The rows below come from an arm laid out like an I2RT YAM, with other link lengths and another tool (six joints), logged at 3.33 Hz.
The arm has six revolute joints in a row. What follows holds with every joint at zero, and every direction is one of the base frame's.
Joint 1 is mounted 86.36 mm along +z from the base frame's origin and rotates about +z.
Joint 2 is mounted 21.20 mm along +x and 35.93 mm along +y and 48.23 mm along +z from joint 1 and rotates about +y.
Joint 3 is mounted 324.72 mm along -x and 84.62 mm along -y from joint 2 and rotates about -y.
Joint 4 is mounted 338.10 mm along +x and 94.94 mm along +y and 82.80 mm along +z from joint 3 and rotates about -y.
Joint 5 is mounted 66.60 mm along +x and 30.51 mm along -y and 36.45 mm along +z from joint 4 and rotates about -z.
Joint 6 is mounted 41.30 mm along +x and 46.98 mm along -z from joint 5 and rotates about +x.
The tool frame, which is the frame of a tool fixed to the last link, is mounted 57.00 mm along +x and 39.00 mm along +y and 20.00 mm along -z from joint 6; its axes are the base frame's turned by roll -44.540, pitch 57.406 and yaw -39.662 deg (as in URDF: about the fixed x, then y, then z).
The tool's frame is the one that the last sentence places.
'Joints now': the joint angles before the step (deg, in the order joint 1, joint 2, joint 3, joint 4, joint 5, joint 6). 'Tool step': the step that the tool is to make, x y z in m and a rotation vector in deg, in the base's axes. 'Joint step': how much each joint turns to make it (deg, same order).
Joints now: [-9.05 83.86 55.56 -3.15 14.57 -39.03]
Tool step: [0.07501 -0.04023 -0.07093 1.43 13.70 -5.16]
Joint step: [-2.63 22.63 16.44 -7.75 2.64 0.78]
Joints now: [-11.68 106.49 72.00 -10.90 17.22 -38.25]
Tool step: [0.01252 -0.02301 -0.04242 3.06 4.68 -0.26]
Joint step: [-2.66 7.46 3.74 -1.40 -3.04 -0.51]
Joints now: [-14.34 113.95 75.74 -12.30 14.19 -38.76]
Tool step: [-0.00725 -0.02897 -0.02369 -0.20 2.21 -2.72]
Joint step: [-3.05 2.63 -0.16 0.91 0.42 -0.78]
